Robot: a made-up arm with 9 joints. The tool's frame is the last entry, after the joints. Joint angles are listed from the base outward.
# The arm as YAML. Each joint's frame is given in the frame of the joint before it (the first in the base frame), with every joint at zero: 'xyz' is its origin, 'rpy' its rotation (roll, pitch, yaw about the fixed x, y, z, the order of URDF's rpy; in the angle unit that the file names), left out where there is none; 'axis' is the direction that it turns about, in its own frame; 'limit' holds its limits. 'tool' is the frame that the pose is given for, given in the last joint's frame.
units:
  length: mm
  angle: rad
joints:
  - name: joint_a
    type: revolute
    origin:
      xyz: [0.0, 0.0, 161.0]
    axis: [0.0, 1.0, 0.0]
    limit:
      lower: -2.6
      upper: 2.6
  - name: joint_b
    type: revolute
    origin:
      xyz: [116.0, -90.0, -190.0]
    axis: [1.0, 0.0, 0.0]
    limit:
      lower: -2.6
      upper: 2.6
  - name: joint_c
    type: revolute
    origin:
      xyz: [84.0, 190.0, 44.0]
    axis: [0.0, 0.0, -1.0]
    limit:
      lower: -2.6
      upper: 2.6
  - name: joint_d
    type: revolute
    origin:
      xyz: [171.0, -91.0, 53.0]
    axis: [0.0, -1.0, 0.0]
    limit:
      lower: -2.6
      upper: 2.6
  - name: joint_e
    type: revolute
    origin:
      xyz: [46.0, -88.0, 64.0]
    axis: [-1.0, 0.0, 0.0]
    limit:
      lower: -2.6
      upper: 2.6
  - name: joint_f
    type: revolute
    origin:
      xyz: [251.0, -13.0, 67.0]
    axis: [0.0, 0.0, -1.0]
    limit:
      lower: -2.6
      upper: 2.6
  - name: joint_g
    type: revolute
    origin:
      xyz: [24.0, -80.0, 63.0]
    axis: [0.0, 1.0, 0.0]
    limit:
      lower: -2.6
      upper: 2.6
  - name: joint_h
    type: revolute
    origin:
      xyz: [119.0, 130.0, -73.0]
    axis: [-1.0, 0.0, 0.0]
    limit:
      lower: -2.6
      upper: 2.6
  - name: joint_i
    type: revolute
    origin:
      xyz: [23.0, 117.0, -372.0]
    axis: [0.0, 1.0, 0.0]
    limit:
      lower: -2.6
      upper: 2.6
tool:
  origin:
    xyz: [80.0, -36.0, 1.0]
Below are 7 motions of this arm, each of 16 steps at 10 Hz.
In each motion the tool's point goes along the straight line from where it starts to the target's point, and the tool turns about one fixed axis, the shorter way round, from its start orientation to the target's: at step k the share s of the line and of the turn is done. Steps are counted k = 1, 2, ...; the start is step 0. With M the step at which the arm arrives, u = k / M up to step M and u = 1 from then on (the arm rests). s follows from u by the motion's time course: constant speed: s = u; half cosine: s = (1 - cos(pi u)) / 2; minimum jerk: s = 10 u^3 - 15 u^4 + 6 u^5.
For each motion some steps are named. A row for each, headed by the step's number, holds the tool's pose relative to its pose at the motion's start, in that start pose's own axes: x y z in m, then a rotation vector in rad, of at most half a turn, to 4 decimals.
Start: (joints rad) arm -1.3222 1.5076 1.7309 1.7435 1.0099 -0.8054 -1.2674 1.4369 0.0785
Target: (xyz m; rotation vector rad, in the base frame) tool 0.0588 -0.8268 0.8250 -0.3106 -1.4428 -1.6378
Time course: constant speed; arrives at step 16
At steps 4, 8, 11, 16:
4: 0.0827 0.0231 0.0515 0.2795 0.1259 -0.1261
8: 0.1655 0.0462 0.1030 0.5590 0.2519 -0.2523
11: 0.2275 0.0636 0.1416 0.7687 0.3463 -0.3469
16: 0.3309 0.0925 0.2060 1.1181 0.5038 -0.5046

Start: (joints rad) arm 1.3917 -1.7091 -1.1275 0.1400 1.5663 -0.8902 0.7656 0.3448 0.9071
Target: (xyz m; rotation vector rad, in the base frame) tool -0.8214 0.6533 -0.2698 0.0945 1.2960 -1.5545
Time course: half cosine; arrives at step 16
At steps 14, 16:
14: -0.4852 -0.4409 -0.4151 -0.7292 -0.9981 -0.9502
16: -0.5044 -0.4584 -0.4315 -0.7581 -1.0376 -0.9877

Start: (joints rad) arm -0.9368 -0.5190 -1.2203 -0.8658 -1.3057 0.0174 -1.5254 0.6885 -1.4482
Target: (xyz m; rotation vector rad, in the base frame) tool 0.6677 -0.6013 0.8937 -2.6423 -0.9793 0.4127
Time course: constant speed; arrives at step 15
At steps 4, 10, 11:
4: 0.0488 -0.2941 -0.0723 -0.0587 0.0167 0.4856
10: 0.1219 -0.7351 -0.1809 -0.1466 0.0418 1.2141
11: 0.1341 -0.8087 -0.1990 -0.1613 0.0460 1.3355

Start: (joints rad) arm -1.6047 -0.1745 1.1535 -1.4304 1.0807 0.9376 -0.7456 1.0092 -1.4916
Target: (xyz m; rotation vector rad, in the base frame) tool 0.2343 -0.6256 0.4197 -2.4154 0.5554 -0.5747
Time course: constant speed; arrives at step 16
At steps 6, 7, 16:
6: 0.0074 -0.0452 -0.0207 -0.2043 0.2063 0.3873
7: 0.0086 -0.0528 -0.0242 -0.2383 0.2407 0.4518
16: 0.0197 -0.1206 -0.0552 -0.5448 0.5502 1.0327

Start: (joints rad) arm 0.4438 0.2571 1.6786 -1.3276 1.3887 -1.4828 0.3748 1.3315 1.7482
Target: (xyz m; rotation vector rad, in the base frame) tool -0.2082 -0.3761 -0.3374 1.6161 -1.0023 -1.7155
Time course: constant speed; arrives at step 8
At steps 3, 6, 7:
3: -0.0642 -0.0397 -0.1348 -0.3278 0.3125 0.0377
6: -0.1284 -0.0794 -0.2696 -0.6555 0.6250 0.0755
7: -0.1498 -0.0927 -0.3146 -0.7648 0.7291 0.0880

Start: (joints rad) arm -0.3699 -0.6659 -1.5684 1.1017 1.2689 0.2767 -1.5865 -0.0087 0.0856
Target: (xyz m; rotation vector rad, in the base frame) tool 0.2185 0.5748 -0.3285 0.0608 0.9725 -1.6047
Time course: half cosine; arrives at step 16
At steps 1, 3, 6, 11, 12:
1: -0.0017 0.0030 0.0065 0.0098 -0.0105 0.0056
3: -0.0153 0.0260 0.0569 0.0856 -0.0924 0.0488
6: -0.0560 0.0954 0.2082 0.3135 -0.3385 0.1788
11: -0.1412 0.2404 0.5248 0.7899 -0.8530 0.4506
12: -0.1550 0.2638 0.5759 0.8668 -0.9361 0.4945

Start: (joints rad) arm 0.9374 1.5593 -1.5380 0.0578 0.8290 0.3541 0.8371 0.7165 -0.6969
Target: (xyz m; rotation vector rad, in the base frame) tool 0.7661 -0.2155 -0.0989 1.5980 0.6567 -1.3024
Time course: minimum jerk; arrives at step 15
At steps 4, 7, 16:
4: 0.0157 -0.0143 0.0025 0.1532 0.0717 -0.2290
7: 0.0565 -0.0513 0.0090 0.5504 0.2574 -0.8225
16: 0.1291 -0.1173 0.0206 1.2575 0.5882 -1.8791

